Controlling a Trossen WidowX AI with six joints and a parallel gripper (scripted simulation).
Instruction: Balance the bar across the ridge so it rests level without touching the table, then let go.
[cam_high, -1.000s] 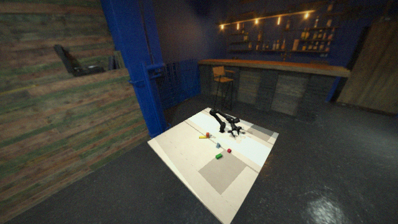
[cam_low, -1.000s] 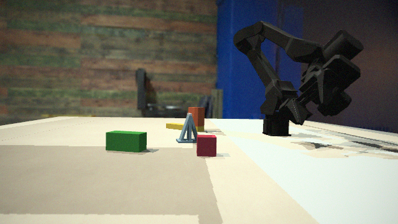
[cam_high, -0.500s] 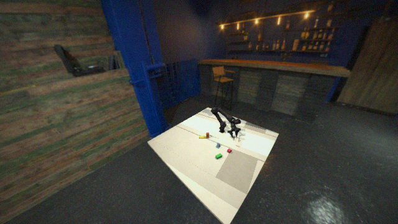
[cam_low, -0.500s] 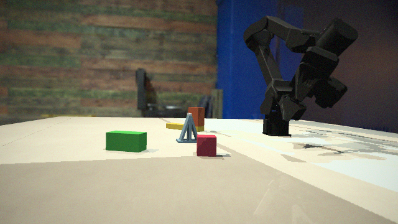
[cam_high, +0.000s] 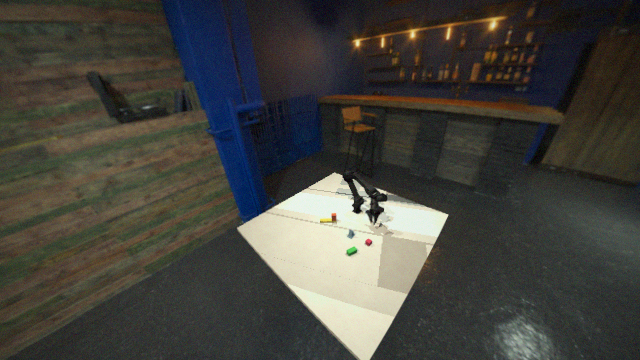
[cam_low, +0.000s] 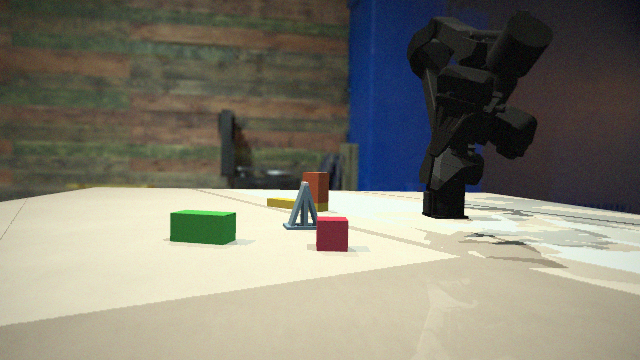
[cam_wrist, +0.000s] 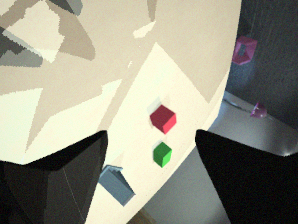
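My gripper tip is now 14 cm short of the dark red cube, 5 cm to the right of it and 7 cm above it. The rest, counted from my gripper tip: green block: 28 cm ahead, 7 cm below.
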